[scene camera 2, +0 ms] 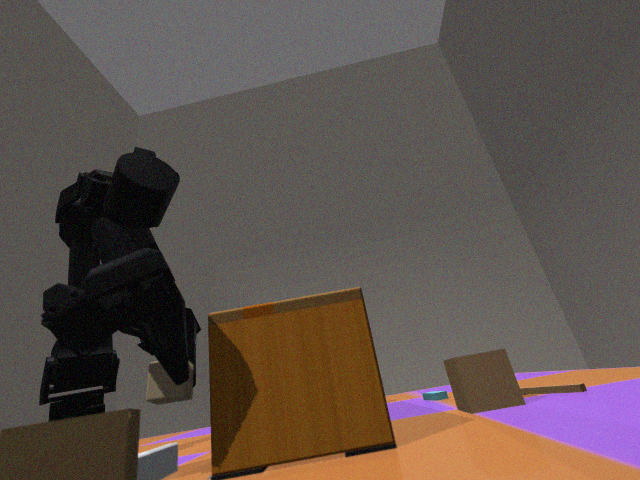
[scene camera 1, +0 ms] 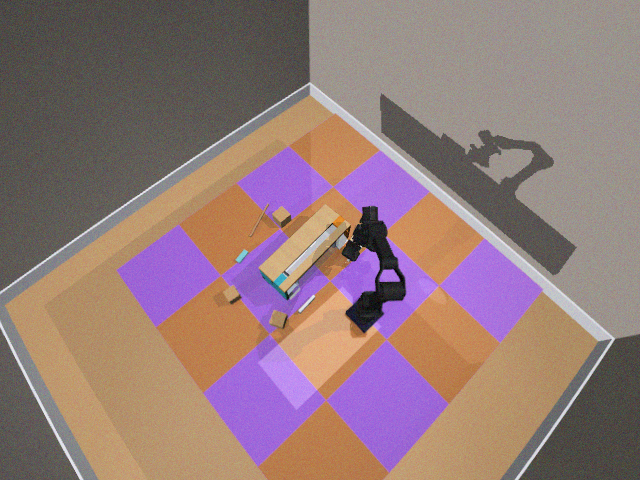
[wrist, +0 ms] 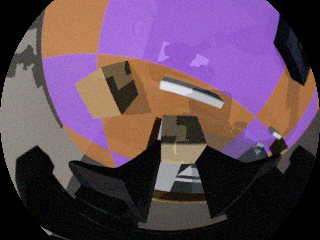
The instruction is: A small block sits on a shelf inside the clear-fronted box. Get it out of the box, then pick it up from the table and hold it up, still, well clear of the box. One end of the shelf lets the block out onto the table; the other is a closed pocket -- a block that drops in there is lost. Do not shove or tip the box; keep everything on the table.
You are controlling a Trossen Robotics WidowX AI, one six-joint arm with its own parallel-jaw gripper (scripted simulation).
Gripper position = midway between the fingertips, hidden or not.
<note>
In view: the gripper (scene camera 2: 187,385), a pale block (wrist: 182,140) and a clear-fronted wooden box (scene camera 2: 296,379).
The clear-fronted wooden box is seen too in scene camera 1 (scene camera 1: 293,263) and in the wrist view (wrist: 175,183). The gripper also shows in the wrist view (wrist: 177,144).
</note>
